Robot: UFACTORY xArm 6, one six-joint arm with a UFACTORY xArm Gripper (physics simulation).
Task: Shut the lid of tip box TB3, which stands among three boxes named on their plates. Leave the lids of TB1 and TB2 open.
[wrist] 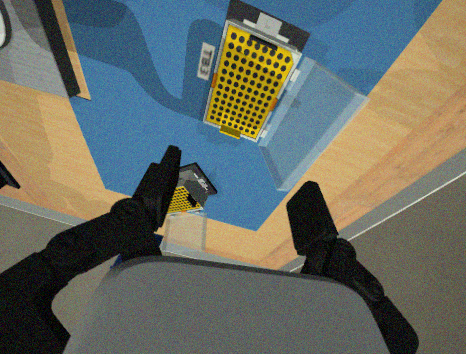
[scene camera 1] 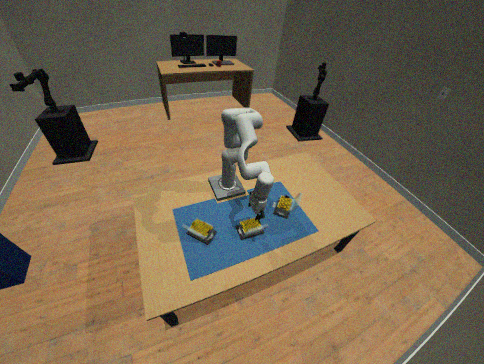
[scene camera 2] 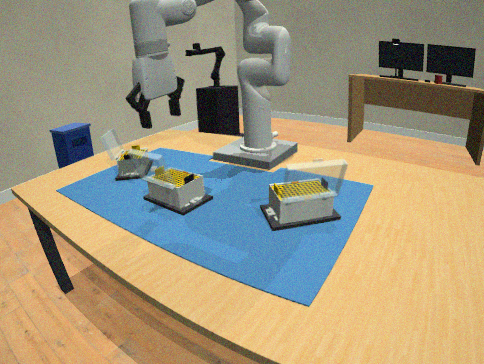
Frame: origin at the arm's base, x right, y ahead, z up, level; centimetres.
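Where they show: gripper, fingertip midpoint: (wrist: 241, 179) (scene camera 1: 254, 212) (scene camera 2: 161, 121); arm's base, link origin: (scene camera 1: 227, 184) (scene camera 2: 258, 146).
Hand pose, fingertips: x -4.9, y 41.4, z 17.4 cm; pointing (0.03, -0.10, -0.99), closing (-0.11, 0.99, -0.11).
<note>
Things, the pixels of their top centre, and the offset from my fingertips. Level surfaces: height alone.
- TB3, top centre: (wrist: 243, 97) (scene camera 2: 173, 171) (scene camera 1: 251, 223) dx -0.4, dy -1.5, dz -12.8 cm
- left box, top centre: (wrist: 171, 206) (scene camera 2: 132, 149) (scene camera 1: 201, 226) dx +29.2, dy -5.8, dz -12.8 cm
- right box, top centre: (scene camera 2: 299, 184) (scene camera 1: 283, 201) dx -27.9, dy -14.0, dz -13.7 cm
- blue mat, surface height: dz -20.2 cm
- wooden table, surface height: dz -20.6 cm
TB3 (scene camera 1: 250, 227) (scene camera 2: 176, 191) (wrist: 247, 82) is the middle box, a pale tip box with yellow racks. Its name plate (wrist: 205, 61) reads TB3 in the wrist view. Its clear lid (wrist: 315, 122) (scene camera 2: 154, 159) stands open on the side away from the robot's base. The left box (scene camera 1: 201, 230) (scene camera 2: 134, 165) (wrist: 181, 200) and the right box (scene camera 1: 284, 205) (scene camera 2: 302, 206) have open lids too. I cannot read their plates. My gripper (scene camera 1: 259, 216) (scene camera 2: 160, 118) (wrist: 241, 179) is open and empty, high above the boxes, touching none.
The boxes stand on a blue mat (scene camera 1: 215, 260) (scene camera 2: 280, 265) (wrist: 150, 145) on the wooden table (scene camera 1: 160, 285) (scene camera 2: 400, 250). The robot base (scene camera 1: 226, 187) (scene camera 2: 256, 153) is behind the mat. The raised lids of the outer boxes stick up beside them.
</note>
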